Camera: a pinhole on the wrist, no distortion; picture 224 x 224 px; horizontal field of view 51.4 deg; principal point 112.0 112.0 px. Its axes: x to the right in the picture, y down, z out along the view. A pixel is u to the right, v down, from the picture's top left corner.
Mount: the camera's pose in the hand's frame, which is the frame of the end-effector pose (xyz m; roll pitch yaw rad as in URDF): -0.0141 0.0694 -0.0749 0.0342 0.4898 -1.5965
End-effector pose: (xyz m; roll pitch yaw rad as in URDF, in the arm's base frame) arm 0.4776 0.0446 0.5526 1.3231 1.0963 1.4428
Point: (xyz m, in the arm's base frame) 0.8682 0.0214 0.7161
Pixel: 30.6 60.5
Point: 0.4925 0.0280 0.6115
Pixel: 131.2 31.1
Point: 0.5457 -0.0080 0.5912
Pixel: 150.7 71.0
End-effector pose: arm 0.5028 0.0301 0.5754 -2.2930 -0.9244 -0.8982
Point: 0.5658 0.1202 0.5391
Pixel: 174.2 85.3
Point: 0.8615 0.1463 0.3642
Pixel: 57.0 86.7
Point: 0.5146 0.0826 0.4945
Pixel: 137.2 11.7
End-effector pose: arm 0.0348 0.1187 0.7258 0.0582 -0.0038 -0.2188
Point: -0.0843 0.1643 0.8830
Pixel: 41.2 7.6
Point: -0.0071 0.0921 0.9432
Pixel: 68.3 106.3
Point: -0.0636 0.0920 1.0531
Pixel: 53.3 78.5
